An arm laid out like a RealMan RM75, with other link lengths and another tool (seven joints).
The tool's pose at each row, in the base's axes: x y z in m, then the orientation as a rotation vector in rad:
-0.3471 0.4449 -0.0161 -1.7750 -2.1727 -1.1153
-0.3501 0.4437 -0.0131 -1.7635 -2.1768 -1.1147
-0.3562 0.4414 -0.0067 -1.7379 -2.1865 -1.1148
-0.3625 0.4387 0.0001 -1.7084 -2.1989 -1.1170
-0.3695 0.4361 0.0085 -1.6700 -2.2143 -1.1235
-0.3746 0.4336 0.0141 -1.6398 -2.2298 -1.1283
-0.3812 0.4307 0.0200 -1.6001 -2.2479 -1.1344
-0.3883 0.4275 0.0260 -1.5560 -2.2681 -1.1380
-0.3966 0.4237 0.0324 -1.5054 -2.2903 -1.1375
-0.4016 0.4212 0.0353 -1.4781 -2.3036 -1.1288
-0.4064 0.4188 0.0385 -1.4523 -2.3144 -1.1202
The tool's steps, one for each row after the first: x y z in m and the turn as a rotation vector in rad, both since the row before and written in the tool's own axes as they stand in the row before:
0.0015 -0.0013 -0.0039 0.0040 0.0052 -0.0056
0.0034 -0.0026 -0.0081 0.0078 0.0113 -0.0132
0.0035 -0.0026 -0.0086 0.0072 0.0124 -0.0166
0.0048 -0.0025 -0.0098 0.0067 0.0167 -0.0221
0.0029 -0.0021 -0.0071 0.0048 0.0109 -0.0197
0.0035 -0.0033 -0.0080 0.0065 0.0153 -0.0246
0.0037 -0.0037 -0.0083 0.0090 0.0162 -0.0272
0.0043 -0.0046 -0.0092 0.0133 0.0182 -0.0302
0.0021 -0.0033 -0.0050 0.0127 0.0082 -0.0157
0.0023 -0.0030 -0.0050 0.0124 0.0086 -0.0138

